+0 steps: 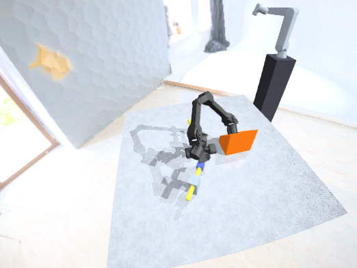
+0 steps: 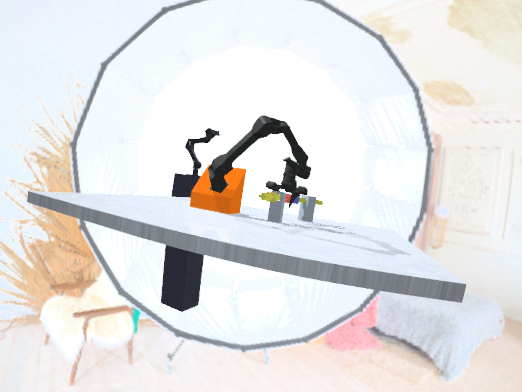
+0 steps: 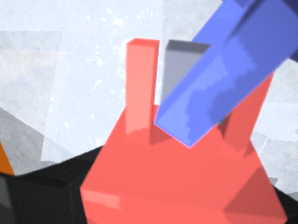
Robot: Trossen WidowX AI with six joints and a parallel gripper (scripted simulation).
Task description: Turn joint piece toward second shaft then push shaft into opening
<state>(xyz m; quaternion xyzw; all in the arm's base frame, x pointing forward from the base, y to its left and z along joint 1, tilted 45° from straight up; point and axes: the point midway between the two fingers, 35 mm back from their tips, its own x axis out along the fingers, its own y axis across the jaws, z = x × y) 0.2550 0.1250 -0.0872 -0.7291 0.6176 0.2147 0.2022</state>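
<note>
Now: the red square joint piece 30 mm to the left of my gripper tip and 40 mm above it.
</note>
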